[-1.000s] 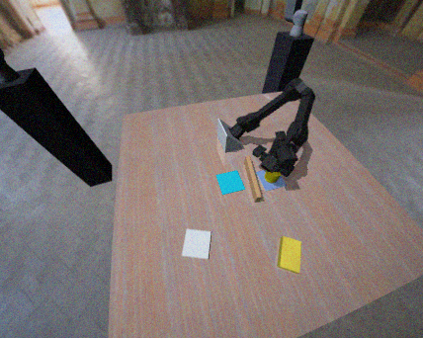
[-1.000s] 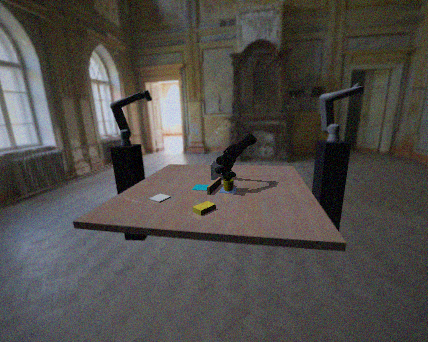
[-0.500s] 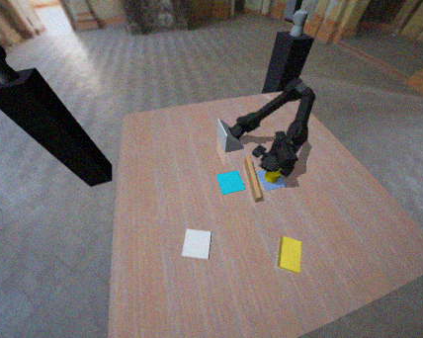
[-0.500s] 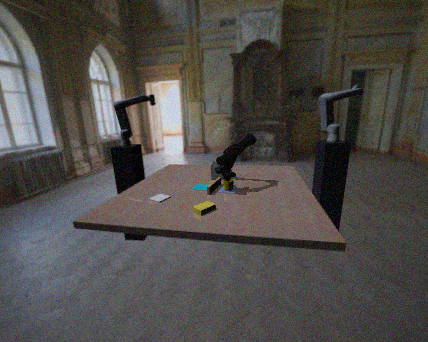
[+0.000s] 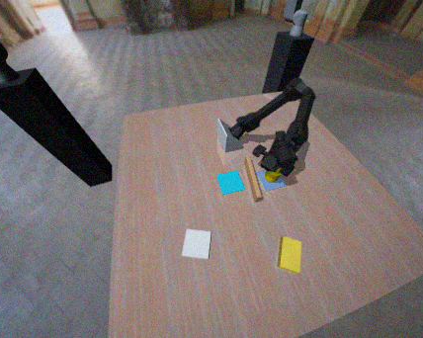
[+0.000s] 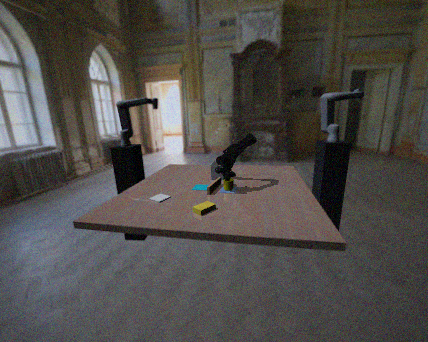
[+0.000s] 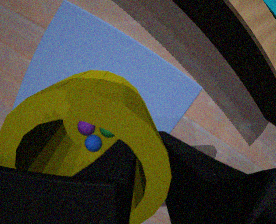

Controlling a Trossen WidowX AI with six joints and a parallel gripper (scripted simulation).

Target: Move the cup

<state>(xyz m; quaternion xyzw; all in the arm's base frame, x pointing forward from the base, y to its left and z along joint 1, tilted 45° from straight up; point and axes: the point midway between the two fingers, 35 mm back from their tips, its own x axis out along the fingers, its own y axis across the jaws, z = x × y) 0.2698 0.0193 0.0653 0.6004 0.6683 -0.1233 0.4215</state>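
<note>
My gripper tip is now 190 mm to the left of the cyan pad, 50 mm above it and 20 mm past it. From my gripper tip the other things lie so: yellow cup: 20 mm ahead, 10 mm to the left; then low wooden bar: 90 mm to the right, 20 mm below; then white pad: 420 mm to the right, 190 mm ahead, 40 mm below.
</note>
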